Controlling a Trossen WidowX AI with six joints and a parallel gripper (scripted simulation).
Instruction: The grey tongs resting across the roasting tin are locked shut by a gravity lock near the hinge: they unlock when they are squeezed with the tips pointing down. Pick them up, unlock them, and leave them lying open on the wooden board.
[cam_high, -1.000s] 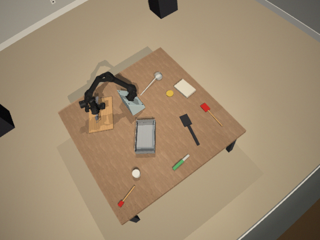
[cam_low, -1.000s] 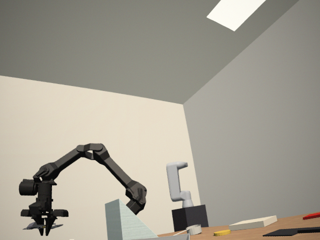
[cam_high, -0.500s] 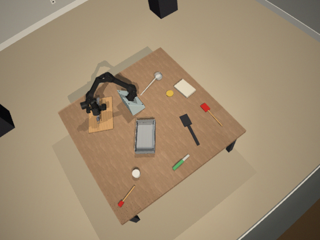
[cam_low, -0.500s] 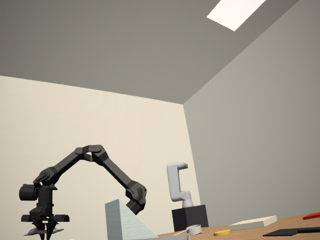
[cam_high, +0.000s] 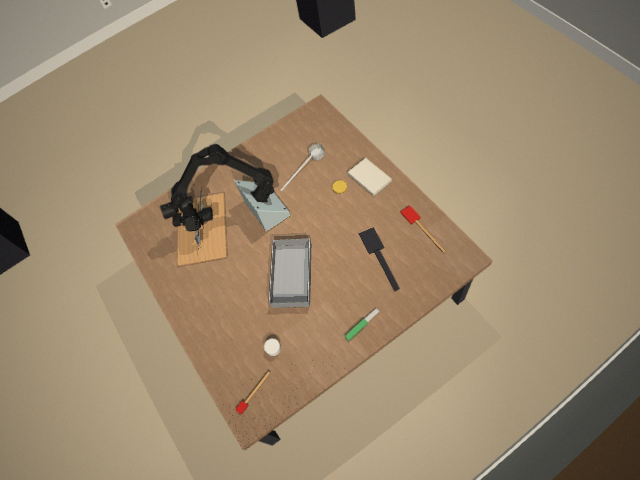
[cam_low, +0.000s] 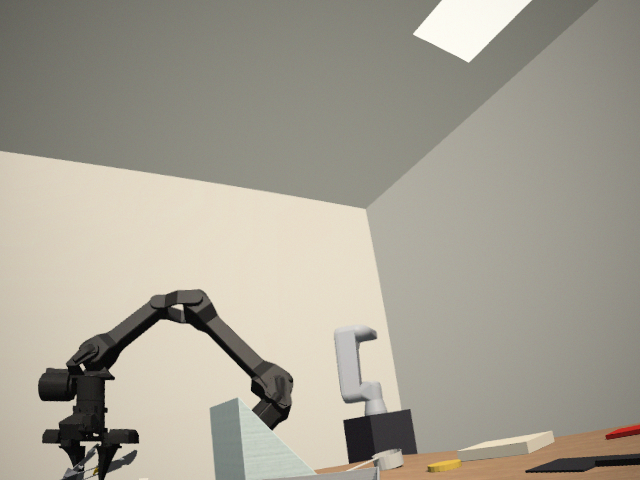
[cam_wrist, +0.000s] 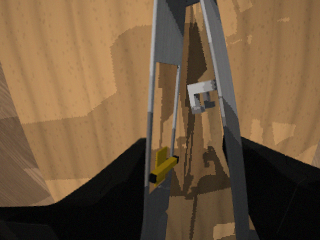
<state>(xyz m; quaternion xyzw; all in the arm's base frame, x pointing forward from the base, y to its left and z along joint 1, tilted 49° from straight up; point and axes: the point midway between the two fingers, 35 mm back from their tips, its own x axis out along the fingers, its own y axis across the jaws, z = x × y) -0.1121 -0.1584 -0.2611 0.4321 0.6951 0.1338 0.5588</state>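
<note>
My gripper tip is 10 mm past the wooden board and 40 mm above it. From my gripper tip the other things lie so: grey roasting tin: 470 mm ahead, 230 mm to the left, 20 mm below; black spatula: 630 mm ahead, 590 mm to the left, 40 mm below; cream block: 270 mm ahead, 810 mm to the left, 30 mm below.
</note>
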